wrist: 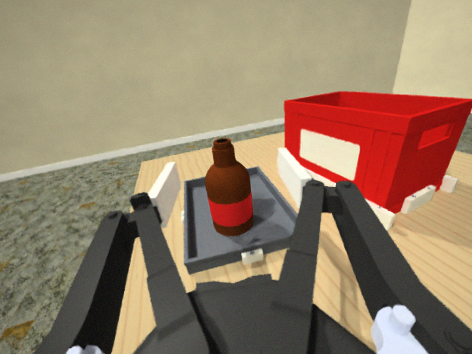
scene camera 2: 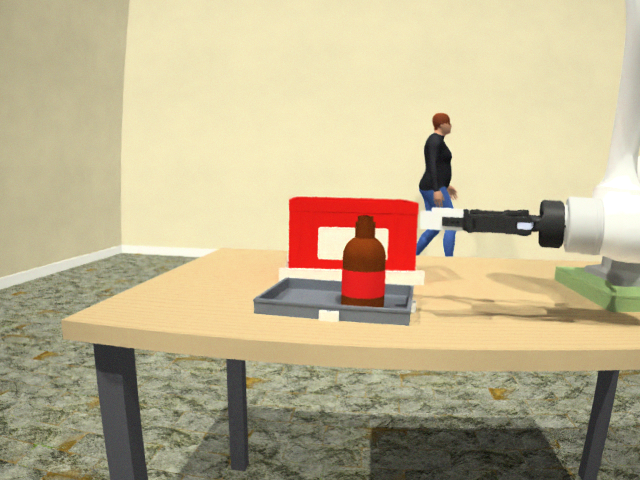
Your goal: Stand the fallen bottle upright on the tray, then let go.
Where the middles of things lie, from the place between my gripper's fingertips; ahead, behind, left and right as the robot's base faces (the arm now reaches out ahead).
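Brown bottle (scene camera 2: pixel 364 257): my hand 2 cm to the left of it, 8 cm above it, 10 cm short of it.
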